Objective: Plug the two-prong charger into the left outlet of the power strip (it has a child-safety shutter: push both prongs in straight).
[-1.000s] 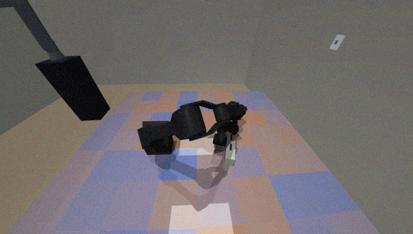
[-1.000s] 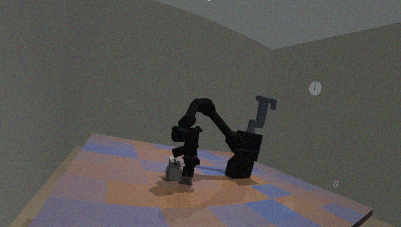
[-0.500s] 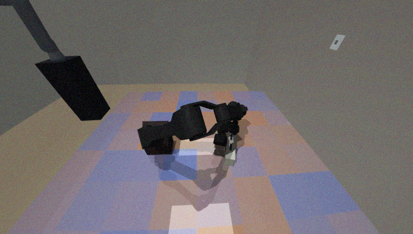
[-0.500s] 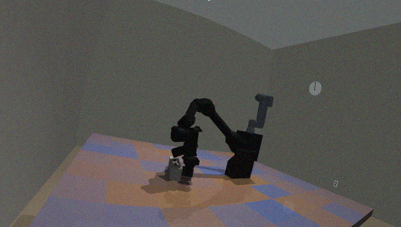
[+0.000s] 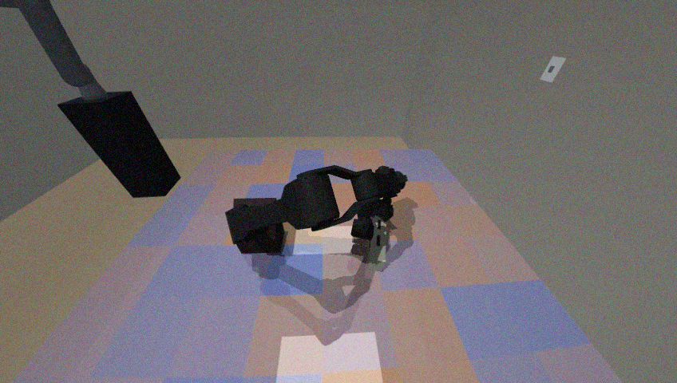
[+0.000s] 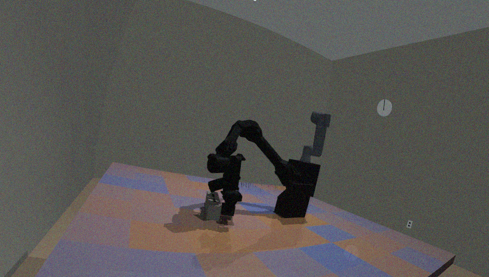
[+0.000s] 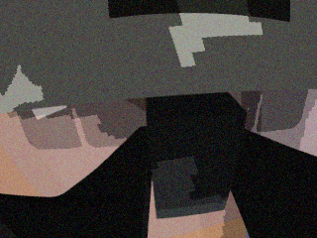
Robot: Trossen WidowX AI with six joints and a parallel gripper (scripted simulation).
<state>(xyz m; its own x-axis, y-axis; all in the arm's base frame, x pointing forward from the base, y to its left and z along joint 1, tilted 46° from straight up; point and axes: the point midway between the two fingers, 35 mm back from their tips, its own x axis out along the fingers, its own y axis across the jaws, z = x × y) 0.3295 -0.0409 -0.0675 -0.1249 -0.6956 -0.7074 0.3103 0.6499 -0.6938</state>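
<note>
Now: the two-prong charger 20 mm ahead of my gripper tip, 10 mm to the right of it and 10 mm above it.
</note>
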